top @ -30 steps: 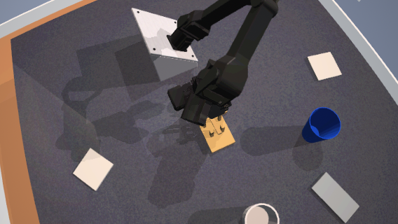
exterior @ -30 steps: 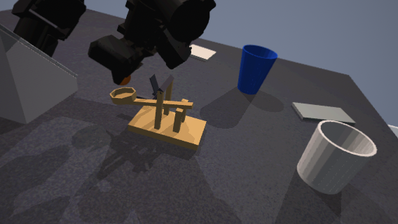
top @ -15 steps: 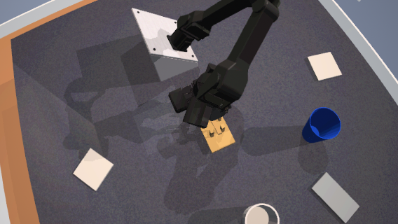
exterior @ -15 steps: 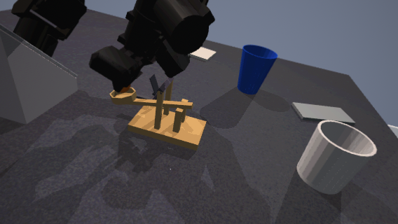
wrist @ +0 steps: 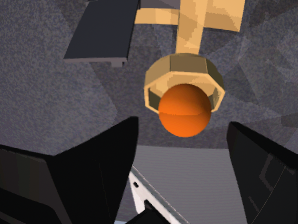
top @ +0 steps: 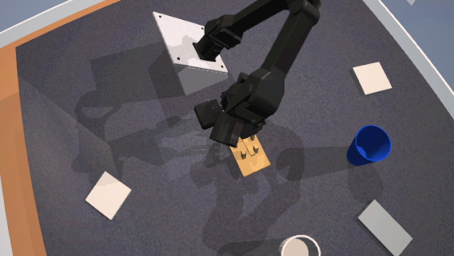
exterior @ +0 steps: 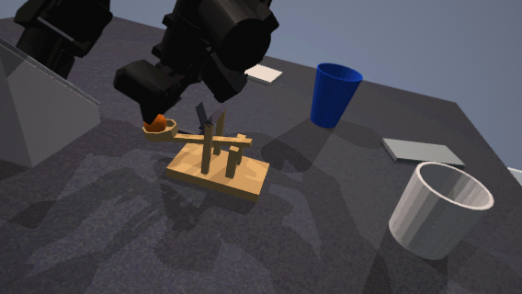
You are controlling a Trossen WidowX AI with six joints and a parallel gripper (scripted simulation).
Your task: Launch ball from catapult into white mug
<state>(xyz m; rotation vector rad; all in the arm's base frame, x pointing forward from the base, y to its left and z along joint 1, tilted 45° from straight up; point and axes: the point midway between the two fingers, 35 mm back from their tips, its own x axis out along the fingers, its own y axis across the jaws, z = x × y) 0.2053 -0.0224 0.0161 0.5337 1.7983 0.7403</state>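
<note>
The orange ball lies 10 mm below my gripper tip. The rest, counted from my gripper tip: white mug: 410 mm ahead, 50 mm below, 10 mm to the right; then catapult: 70 mm ahead, 20 mm to the left, 20 mm below.
</note>
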